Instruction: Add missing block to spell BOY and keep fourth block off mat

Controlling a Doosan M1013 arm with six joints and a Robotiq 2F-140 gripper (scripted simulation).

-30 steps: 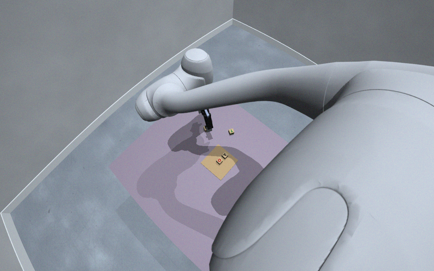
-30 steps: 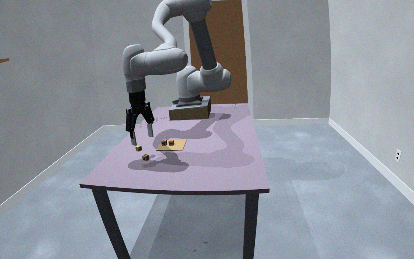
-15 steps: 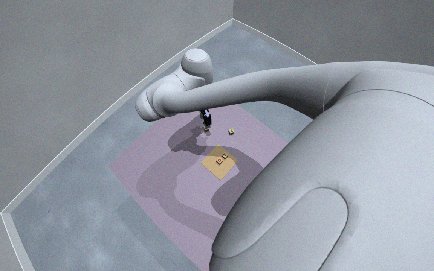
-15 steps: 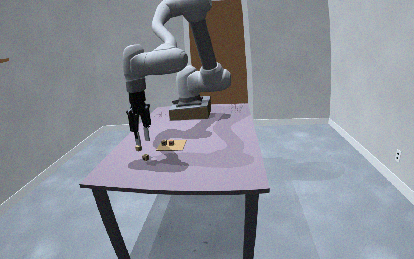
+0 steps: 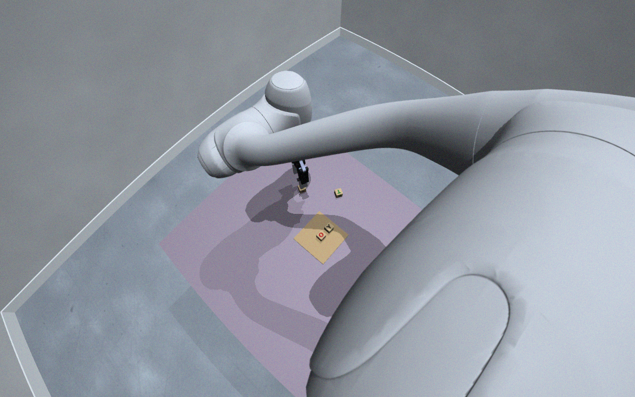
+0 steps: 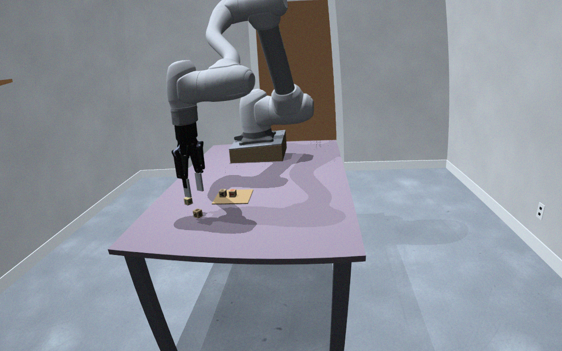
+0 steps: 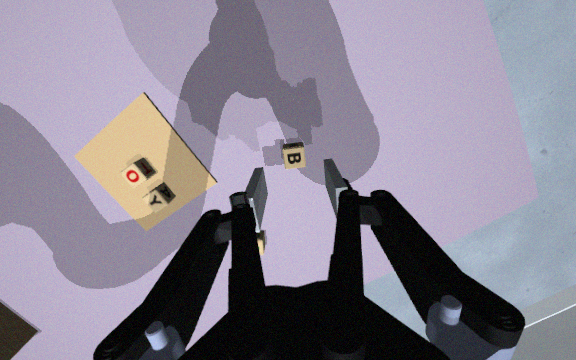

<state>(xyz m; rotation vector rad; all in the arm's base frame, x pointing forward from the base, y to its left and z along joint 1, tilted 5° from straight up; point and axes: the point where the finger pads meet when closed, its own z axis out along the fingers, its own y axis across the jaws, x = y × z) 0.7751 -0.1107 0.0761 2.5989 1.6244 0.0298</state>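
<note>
My gripper is now 18 cm past the mat, 9 cm to the right of it and 12 cm above it. Also, from my hand: block 12 cm behind, 8 cm to the right, 11 cm below.
</note>
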